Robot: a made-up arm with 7 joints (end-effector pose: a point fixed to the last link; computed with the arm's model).
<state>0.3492 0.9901 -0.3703 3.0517 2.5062 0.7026 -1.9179</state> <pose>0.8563 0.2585 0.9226 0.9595 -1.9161 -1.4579</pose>
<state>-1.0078 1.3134 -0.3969 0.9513 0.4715 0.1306 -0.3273</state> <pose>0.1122 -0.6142 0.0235 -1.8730 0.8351 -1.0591</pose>
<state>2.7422 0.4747 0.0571 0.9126 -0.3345 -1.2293 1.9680</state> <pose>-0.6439 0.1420 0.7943 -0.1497 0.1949 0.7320</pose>
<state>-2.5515 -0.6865 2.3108 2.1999 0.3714 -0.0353 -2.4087</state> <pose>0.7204 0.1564 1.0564 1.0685 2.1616 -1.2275</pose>
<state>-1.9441 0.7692 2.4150 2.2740 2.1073 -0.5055 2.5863</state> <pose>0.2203 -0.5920 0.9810 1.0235 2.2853 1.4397</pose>
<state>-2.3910 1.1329 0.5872 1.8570 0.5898 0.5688 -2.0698</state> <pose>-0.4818 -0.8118 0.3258 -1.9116 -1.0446 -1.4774</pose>
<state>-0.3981 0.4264 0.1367 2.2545 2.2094 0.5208 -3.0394</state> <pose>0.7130 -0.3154 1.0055 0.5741 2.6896 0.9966</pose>
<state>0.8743 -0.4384 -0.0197 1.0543 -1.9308 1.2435 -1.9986</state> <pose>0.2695 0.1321 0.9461 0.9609 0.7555 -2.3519</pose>
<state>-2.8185 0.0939 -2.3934 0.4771 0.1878 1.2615 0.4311</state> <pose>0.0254 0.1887 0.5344 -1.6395 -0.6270 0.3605</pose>
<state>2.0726 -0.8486 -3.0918 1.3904 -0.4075 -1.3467 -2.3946</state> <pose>0.4226 -0.6014 0.6955 1.7662 1.7271 -1.4339</pose>
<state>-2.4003 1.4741 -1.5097 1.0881 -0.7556 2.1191 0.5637</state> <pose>-0.4069 -0.0325 0.4979 0.9991 2.2832 1.1749</pose>
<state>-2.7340 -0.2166 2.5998 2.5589 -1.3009 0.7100 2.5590</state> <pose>0.4384 0.0174 1.3023 -0.5640 0.6098 2.9450</pose>
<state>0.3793 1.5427 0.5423 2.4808 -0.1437 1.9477 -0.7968</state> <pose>0.6283 0.4405 0.0969 -0.3361 -0.4538 0.8925</pose>
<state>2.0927 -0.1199 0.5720 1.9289 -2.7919 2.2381 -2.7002</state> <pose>-0.1294 0.1134 1.2558 1.2497 1.5066 -1.5598</pose>
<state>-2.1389 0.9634 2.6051 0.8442 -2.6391 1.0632 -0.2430</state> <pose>0.2206 -0.2525 0.8218 1.5661 1.8898 -0.4989</pose>
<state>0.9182 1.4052 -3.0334 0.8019 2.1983 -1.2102 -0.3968</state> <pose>0.0339 0.4073 0.6246 -0.3274 0.0003 0.7612</pose>
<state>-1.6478 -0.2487 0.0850 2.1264 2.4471 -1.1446 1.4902</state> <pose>-0.1817 -0.1920 1.0082 -2.5131 -0.2762 0.4545</pose>
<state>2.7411 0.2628 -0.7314 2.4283 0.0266 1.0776 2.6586</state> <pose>-0.3966 0.4148 1.1903 -0.7750 0.4869 -0.5630</pose>
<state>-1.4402 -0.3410 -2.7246 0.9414 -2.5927 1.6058 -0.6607</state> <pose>-0.1187 0.5251 0.6621 0.0170 1.3919 -0.5478</pose>
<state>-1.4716 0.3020 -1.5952 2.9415 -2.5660 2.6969 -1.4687</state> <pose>0.0932 -0.1436 1.1279 -0.0774 -2.3424 0.5163</pose>
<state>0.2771 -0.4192 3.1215 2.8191 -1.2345 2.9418 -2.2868</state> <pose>-0.3425 0.0341 0.9713 -0.8795 0.8469 -1.9288</pose>
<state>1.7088 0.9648 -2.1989 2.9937 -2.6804 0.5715 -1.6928</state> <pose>-0.0527 0.8085 1.0274 1.6993 -1.4345 -0.6290</pose>
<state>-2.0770 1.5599 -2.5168 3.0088 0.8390 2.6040 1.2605</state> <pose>-0.5244 -0.5909 0.3948 0.6680 -1.7096 -0.5284</pose>
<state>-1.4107 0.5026 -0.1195 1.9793 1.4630 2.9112 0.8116</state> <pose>0.2037 -0.4871 0.8953 -0.2153 0.9351 -0.9024</pose>
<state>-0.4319 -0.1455 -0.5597 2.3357 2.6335 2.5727 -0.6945</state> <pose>-0.0327 0.0097 1.2250 0.8818 -1.8355 0.0602</pose>
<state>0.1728 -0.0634 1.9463 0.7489 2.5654 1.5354 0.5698</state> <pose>-0.2434 0.3980 0.7519 -1.1375 1.1856 0.7411</pose>
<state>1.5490 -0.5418 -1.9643 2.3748 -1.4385 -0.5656 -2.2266</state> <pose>0.2901 -0.3413 1.1700 1.3207 0.7740 -1.6741</pose>
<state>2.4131 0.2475 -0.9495 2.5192 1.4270 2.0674 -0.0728</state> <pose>-0.3313 0.3239 1.1410 0.6012 -0.7998 1.1621</pose>
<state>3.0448 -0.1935 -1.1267 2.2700 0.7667 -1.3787 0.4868</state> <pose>0.2444 0.0349 1.1987 1.1042 1.0225 -1.7731</pose>
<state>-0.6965 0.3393 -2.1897 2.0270 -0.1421 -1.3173 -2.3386</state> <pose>0.1617 -0.2716 1.2272 1.1116 -0.9799 -2.5916</pose>
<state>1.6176 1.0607 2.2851 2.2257 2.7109 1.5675 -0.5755</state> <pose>-0.2298 0.7579 0.9671 -0.1316 3.0662 0.5924</pose>
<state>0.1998 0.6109 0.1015 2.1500 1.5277 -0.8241 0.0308</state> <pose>0.7373 -0.0915 0.8871 -0.0416 -0.0665 -2.9127</pose>
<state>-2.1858 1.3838 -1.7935 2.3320 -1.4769 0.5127 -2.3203</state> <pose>-0.8107 -0.5430 0.5911 0.9201 0.5239 0.4857</pose>
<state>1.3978 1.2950 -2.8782 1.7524 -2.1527 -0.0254 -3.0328</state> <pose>0.2999 0.4097 0.9552 0.1254 1.8797 1.4611</pose>
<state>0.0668 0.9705 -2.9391 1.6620 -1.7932 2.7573 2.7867</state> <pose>0.4136 0.1621 0.9310 -0.8353 0.4458 -1.5477</pose>
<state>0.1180 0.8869 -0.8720 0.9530 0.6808 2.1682 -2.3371</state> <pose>0.4396 -0.0552 0.4101 0.2985 -0.4241 -0.4210</pose>
